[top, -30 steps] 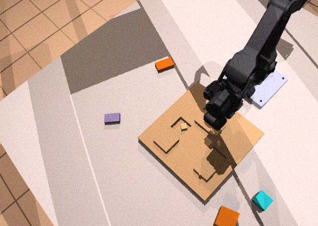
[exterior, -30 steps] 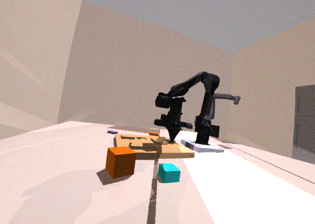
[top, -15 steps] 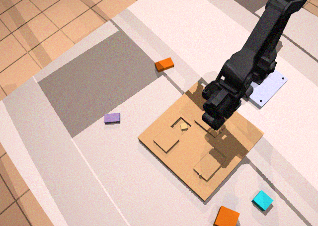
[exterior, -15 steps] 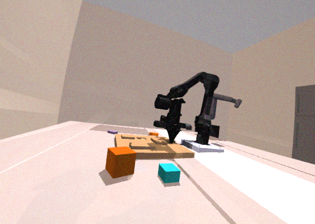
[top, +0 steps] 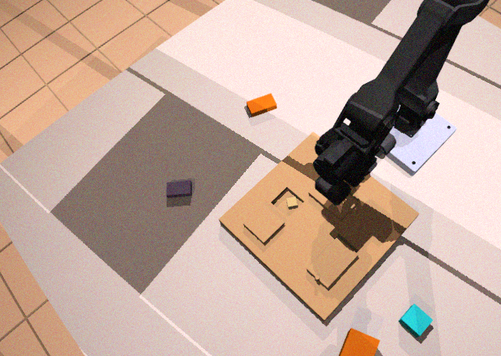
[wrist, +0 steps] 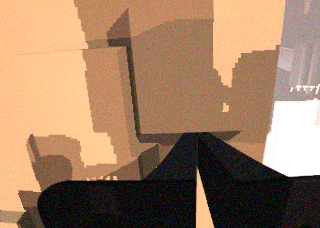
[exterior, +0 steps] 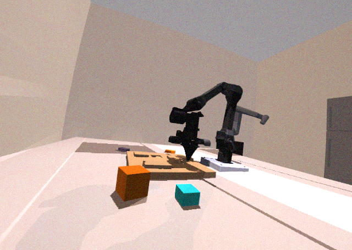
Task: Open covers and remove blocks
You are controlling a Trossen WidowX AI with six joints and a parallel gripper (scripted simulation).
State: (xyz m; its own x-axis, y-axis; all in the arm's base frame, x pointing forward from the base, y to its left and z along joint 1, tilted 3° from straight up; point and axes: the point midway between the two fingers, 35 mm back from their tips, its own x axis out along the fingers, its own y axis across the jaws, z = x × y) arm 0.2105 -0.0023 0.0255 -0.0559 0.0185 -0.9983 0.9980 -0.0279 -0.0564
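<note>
Right now the tan puzzle board is 100 mm ahead of my gripper tip and 10 mm to the left of it. Round my gripper tip: orange cube (260 mm ahead, 220 mm to the left); then flat orange block (30 mm behind, 290 mm to the right, 20 mm below); then cyan block (140 mm ahead, 270 mm to the left, 10 mm below).
</note>
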